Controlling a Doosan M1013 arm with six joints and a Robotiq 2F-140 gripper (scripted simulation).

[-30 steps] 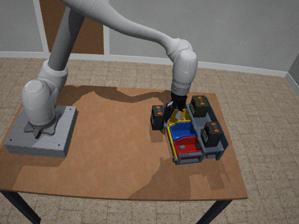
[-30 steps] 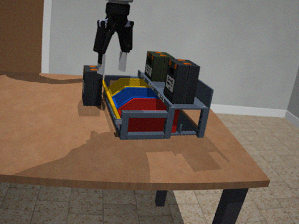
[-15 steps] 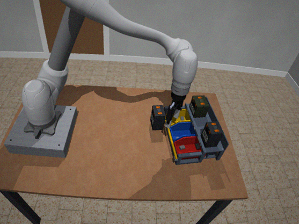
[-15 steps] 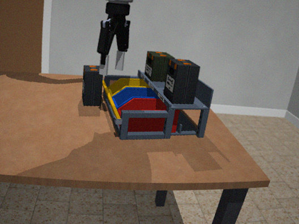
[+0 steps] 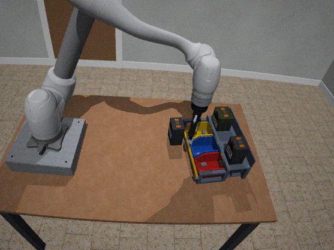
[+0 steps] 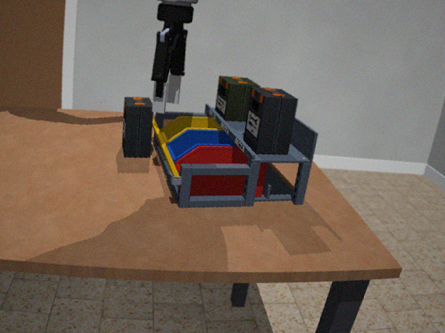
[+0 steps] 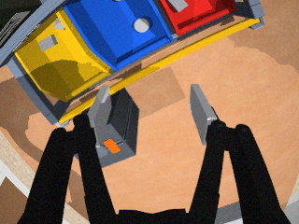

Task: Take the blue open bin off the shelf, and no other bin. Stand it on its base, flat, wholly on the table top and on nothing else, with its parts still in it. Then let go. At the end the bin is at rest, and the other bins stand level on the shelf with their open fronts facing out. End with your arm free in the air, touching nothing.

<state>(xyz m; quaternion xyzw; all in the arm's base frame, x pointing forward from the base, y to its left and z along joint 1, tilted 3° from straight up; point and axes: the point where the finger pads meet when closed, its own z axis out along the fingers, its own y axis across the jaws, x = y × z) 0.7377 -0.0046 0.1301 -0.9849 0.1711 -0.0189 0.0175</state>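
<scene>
Now: hand 11 cm above the yellow strip. The rest, counted from my hand: yellow bin: 13 cm to the left, 13 cm below, 9 cm ahead; then blue open bin: 13 cm below, 10 cm ahead, 2 cm to the left; then black box: 11 cm below, 10 cm to the left, 7 cm behind.
</scene>
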